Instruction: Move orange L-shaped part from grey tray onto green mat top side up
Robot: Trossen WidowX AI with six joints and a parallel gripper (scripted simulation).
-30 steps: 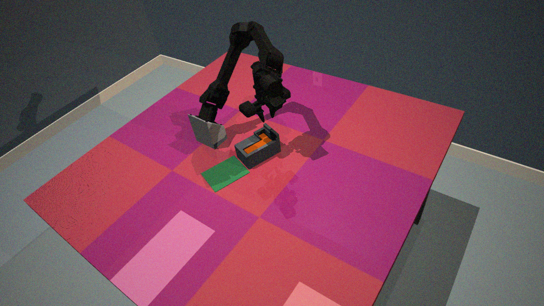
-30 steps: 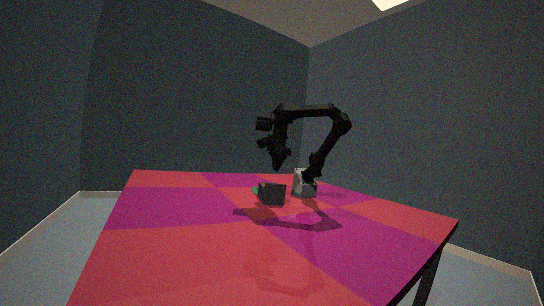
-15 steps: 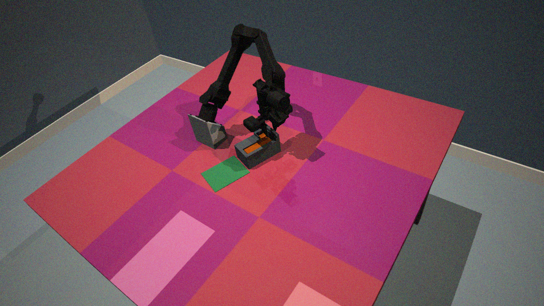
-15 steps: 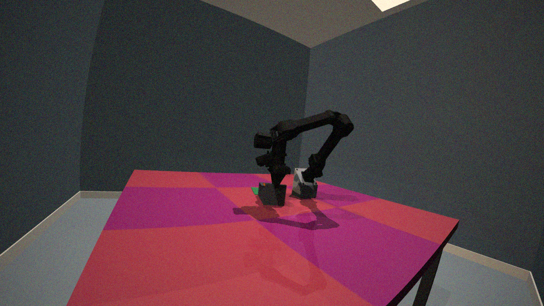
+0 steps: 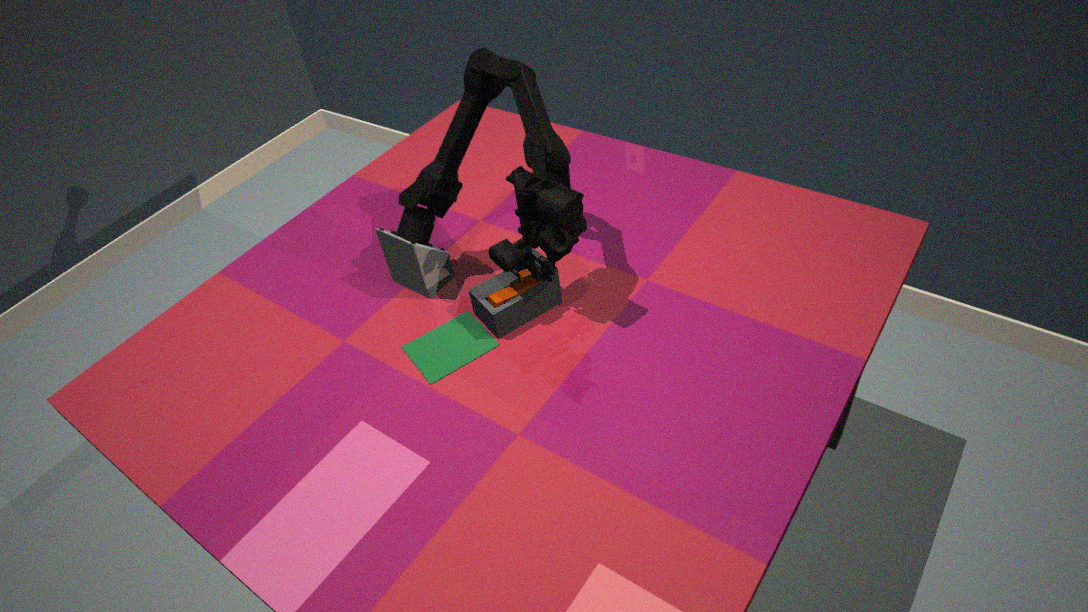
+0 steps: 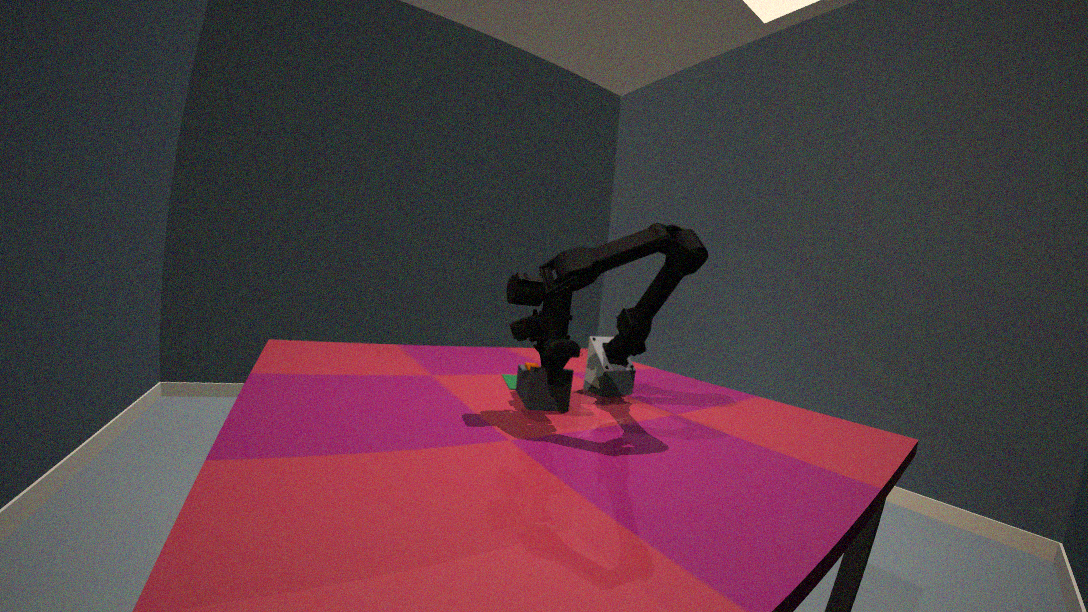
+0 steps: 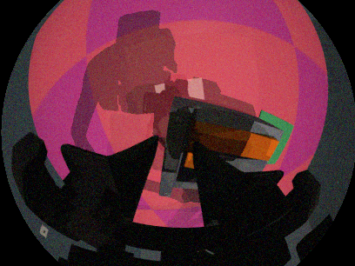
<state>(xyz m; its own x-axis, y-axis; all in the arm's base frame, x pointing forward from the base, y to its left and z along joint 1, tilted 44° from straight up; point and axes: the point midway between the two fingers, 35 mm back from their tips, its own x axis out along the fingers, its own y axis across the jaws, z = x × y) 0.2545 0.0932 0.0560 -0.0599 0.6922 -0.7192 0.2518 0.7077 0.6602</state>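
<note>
The orange L-shaped part is 50 mm to the right of my gripper tip, 20 mm behind it and 10 mm below it. The rest, counted from my gripper tip: green mat: 210 mm to the right, 70 mm below, 60 mm behind.
</note>
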